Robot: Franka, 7 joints.
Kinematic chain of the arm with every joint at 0, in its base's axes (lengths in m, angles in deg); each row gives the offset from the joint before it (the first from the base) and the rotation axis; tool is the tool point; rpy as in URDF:
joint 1: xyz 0 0 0.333 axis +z
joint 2: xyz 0 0 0 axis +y
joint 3: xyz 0 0 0.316 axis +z
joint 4: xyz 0.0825 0 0 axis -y
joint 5: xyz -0.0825 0 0.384 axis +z
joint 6: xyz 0 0 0 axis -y
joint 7: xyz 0.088 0 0 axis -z
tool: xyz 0 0 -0.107 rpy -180 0 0
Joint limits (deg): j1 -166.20..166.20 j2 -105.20..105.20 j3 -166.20..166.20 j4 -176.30..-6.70 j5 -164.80..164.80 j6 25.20..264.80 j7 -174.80..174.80
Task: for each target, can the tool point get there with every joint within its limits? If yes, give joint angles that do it. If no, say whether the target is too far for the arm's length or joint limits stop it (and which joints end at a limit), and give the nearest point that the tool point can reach.
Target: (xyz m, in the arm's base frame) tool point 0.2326 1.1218 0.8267
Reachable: no: too far | nearest point 0.1600 0.7714 0.6725 | short by 0.390 m
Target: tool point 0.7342 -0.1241 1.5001
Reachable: no: too far | nearest point 0.4550 -0.0769 1.0562 | short by 0.527 m
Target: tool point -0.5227 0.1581 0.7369
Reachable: yes | joints 91.34 -16.96 62.29 -89.91 -6.62 113.51 -62.80
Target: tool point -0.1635 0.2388 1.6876
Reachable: no: too far | nearest point -0.1013 0.1479 1.1720 | short by 0.527 m
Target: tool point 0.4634 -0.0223 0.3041
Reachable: yes | joints 5.60 2.02 -19.29 -146.01 116.27 95.27 -67.79
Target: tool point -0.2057 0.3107 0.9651
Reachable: yes | joints 131.53 40.15 -138.90 -37.45 18.84 244.90 27.44
